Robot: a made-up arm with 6 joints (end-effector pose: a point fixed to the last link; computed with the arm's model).
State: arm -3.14 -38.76 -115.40 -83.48 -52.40 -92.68
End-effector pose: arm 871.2 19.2 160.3 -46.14 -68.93 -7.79
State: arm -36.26 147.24 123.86 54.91 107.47 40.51
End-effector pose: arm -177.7 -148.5 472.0 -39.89 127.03 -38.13
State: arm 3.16 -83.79 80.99 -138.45 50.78 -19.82
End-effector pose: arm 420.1 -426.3 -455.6 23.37 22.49 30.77
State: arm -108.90 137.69 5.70 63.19 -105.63 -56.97
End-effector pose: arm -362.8 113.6 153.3 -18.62 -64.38 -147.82
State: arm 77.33 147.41 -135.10 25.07 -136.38 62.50
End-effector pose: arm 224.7 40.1 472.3 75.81 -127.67 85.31
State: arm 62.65 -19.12 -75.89 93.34 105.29 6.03
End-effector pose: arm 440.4 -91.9 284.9 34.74 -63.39 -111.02
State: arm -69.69 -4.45 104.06 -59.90 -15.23 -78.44
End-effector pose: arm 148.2 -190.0 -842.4 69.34 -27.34 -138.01
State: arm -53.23 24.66 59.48 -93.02 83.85 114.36
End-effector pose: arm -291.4 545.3 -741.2 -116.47 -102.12 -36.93
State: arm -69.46 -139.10 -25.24 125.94 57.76 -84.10
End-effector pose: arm -96.9 -270.6 -40.9 -3.73 -33.28 53.48
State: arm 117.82 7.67 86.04 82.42 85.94 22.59
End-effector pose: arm -595.9 115.0 326.5 62.12 78.46 62.87
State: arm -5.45 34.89 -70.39 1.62 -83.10 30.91
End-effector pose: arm 57.8 330.4 -404.8 57.36 117.78 48.56
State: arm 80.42 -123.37 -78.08 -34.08 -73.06 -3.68
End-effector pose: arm 574.0 -592.9 375.0 74.26 -89.12 -3.59
